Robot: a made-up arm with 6 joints.
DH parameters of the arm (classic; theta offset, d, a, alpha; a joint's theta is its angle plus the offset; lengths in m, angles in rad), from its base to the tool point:
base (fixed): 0.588 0 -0.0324 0
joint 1: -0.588 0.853 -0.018 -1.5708
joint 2: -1.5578 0 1.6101 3.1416
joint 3: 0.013 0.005 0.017 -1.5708
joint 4: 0 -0.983 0.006 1.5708
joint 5: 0 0.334 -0.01 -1.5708
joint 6: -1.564 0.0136 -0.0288 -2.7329
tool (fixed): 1.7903 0.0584 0 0
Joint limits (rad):
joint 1: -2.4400..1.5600
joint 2: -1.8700..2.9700
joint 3: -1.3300..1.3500
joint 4: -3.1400..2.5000
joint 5: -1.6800..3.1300
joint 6: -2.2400..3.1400
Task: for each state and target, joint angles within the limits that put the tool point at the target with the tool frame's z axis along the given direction. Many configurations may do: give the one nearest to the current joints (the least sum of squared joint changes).
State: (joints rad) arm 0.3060 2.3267 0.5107 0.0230 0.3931 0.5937
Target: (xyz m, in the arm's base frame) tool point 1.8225 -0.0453 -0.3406 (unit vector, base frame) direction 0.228 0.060 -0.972
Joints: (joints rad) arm 0.1522 1.6807 0.3026 0.0950 -0.3621 0.0447
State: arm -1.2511 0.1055 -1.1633 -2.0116 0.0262 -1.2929
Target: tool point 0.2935 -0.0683 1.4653 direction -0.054 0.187 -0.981
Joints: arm -1.0763 -0.0452 -1.1481 -2.5541 0.4057 -1.2297
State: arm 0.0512 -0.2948 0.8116 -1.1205 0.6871 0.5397
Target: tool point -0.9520 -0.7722 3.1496 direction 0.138 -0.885 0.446
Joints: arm 0.6400 -0.6889 1.3093 -1.5062 0.5624 0.3632
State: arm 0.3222 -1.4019 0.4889 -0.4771 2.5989 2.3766
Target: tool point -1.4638 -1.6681 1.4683 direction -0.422 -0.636 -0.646
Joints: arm 0.6966 -1.7288 0.4907 -0.4381 1.9937 2.5591
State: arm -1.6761 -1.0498 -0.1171 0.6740 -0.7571 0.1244
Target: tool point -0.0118 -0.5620 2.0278 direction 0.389 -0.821 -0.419
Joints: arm -1.1020 -0.3148 -0.8887 0.7154 -0.3027 -0.2887
